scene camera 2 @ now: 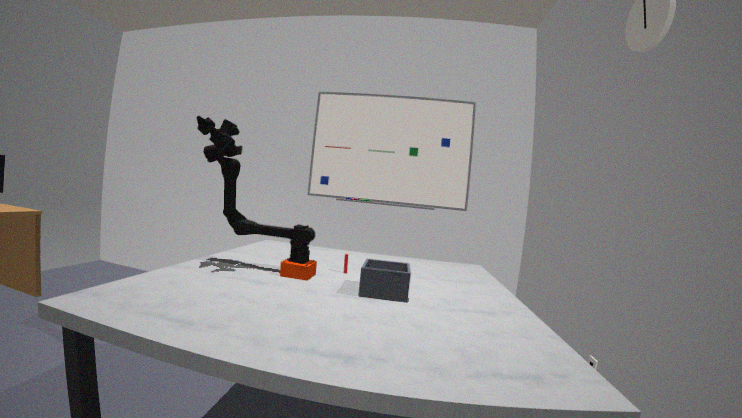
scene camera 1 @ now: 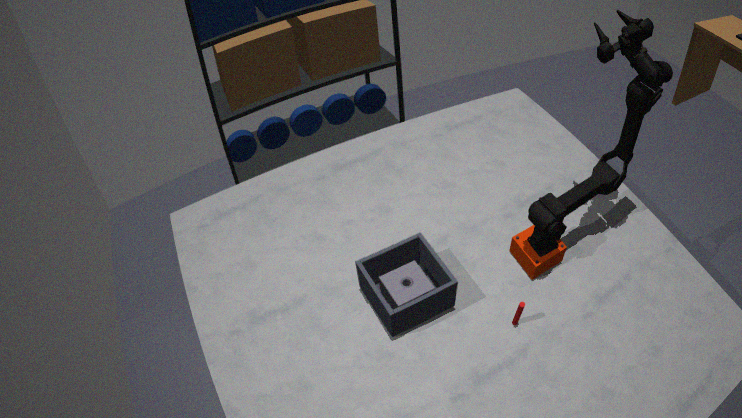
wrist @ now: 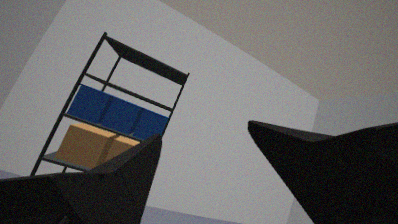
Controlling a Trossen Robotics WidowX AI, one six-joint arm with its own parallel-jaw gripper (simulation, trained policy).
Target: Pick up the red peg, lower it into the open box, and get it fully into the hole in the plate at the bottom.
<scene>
my gripper: scene camera 2; scene camera 1; wrist 204, 131
light grey plate: scene camera 1 400, 286; not seen in scene camera 2 (hidden by a dark grey box); not seen in the wrist view (out of frame)
same spot on my gripper: (scene camera 1: 627, 20) = (scene camera 2: 205, 121)
</scene>
